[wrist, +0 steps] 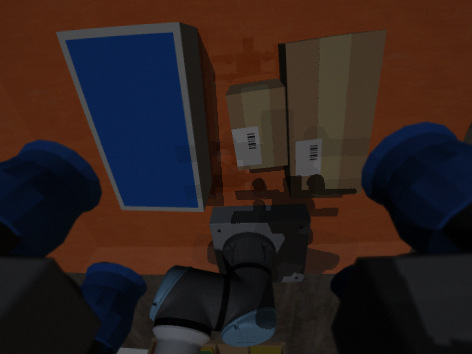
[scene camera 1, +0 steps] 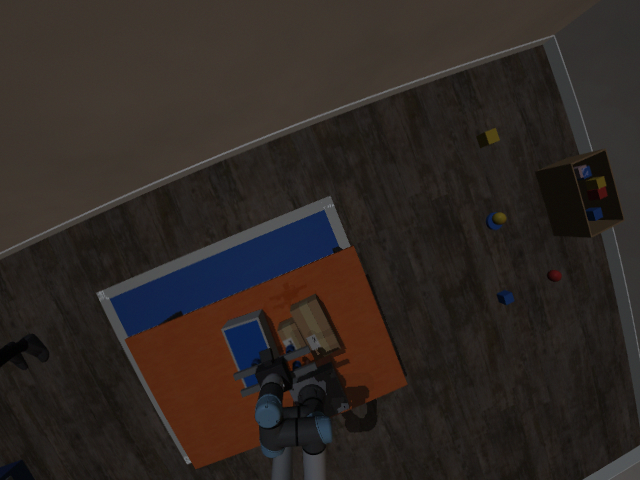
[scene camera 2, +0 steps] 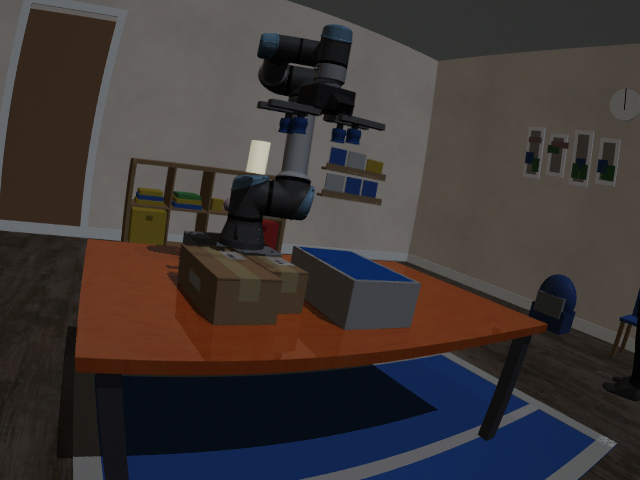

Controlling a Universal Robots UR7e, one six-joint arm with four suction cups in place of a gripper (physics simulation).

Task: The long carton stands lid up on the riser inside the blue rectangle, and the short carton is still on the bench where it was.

My suction head [scene camera 2: 296, 125] holds nothing. A long carton [scene camera 1: 308, 314], a grey riser [scene camera 2: 356, 293] and a short carton [wrist: 257, 110] rest on the table.
The long carton is seen too in the wrist view [wrist: 331, 83]. My suction head is seen too in the wrist view [wrist: 412, 172].
